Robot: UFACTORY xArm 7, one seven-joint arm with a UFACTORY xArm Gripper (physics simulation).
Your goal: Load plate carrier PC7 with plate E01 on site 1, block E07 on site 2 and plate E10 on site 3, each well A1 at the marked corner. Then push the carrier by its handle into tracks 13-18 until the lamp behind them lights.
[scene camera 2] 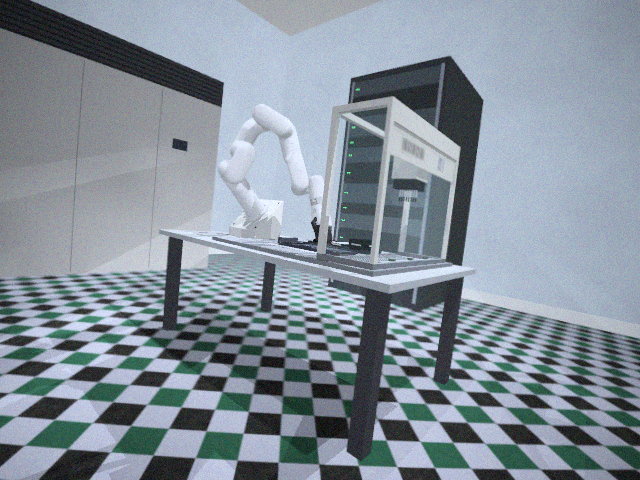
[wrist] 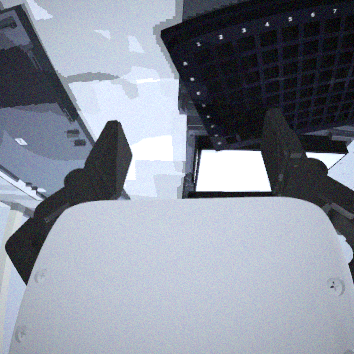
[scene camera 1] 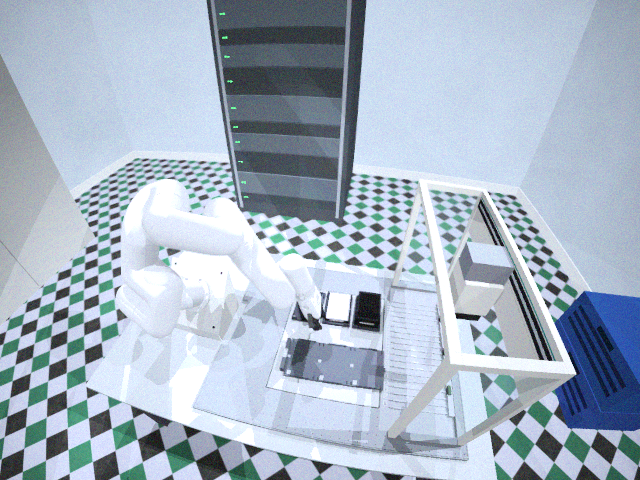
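Where they show: gripper, fingertip midpoint: (wrist: 192, 131) (scene camera 1: 318, 318); arm's base, link origin: (scene camera 2: 256, 213) (scene camera 1: 194, 293).
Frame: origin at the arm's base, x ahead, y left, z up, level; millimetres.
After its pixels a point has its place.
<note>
My gripper (scene camera 1: 314, 324) @(y 25, x 431, z -89 mm) (scene camera 2: 319, 238) @(y 25, x 431, z -89 mm) (wrist: 192, 131) @(y 25, x 431, z -89 mm) is open and empty, low over the row of plates. In the wrist view its right finger overlaps the near edge of a black gridded plate (wrist: 270, 75) @(y 63, x 391, z -92 mm), which sits turned askew and bears white column numbers. A white plate (scene camera 1: 338, 306) @(y 87, x 497, z -92 mm) (wrist: 232, 170) @(y 60, x 489, z -92 mm) is in the middle, and a black item (scene camera 1: 368, 308) @(y 73, x 604, z -70 mm) is at the row's right end. The E labels are not readable. The dark plate carrier (scene camera 1: 336, 365) @(y -137, x 507, z -108 mm) (wrist: 50, 127) @(y -84, x 440, z -108 mm) lies in front of the row with its sites bare. The slatted tracks (scene camera 1: 413, 335) @(y 4, x 772, z -117 mm) are to its right.
A cream-framed enclosure (scene camera 1: 439, 268) @(y -142, x 684, z 361 mm) (scene camera 2: 383, 206) @(y -343, x 878, z 61 mm) stands over the tracks, with a grey and white head (scene camera 1: 485, 263) @(y -94, x 809, z 341 mm) inside. A small green spot (scene camera 1: 448, 390) shows at the tracks' right edge; whether it is a lamp is unclear. A dark rack (scene camera 1: 347, 129) stands behind the table.
</note>
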